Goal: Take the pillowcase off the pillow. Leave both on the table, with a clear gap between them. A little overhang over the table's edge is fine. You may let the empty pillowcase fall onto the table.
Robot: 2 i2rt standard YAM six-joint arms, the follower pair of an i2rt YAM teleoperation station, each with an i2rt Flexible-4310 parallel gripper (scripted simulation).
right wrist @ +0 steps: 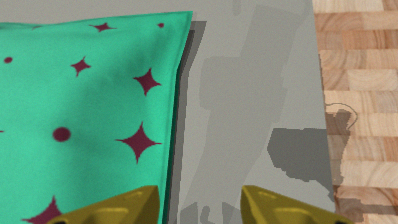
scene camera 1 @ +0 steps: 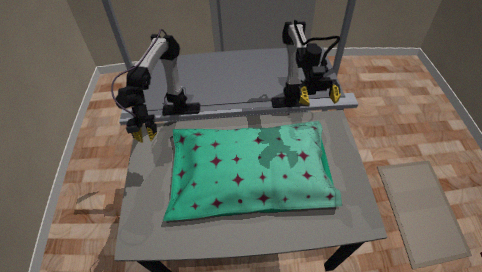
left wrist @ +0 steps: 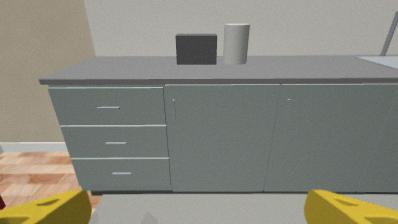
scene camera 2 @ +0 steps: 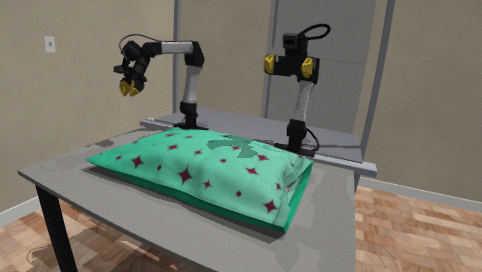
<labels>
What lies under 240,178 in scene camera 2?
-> A green pillowcase.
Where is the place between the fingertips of my right gripper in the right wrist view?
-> At 200,195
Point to a metal rail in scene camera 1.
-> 349,101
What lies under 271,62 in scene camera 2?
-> My left gripper.
</labels>
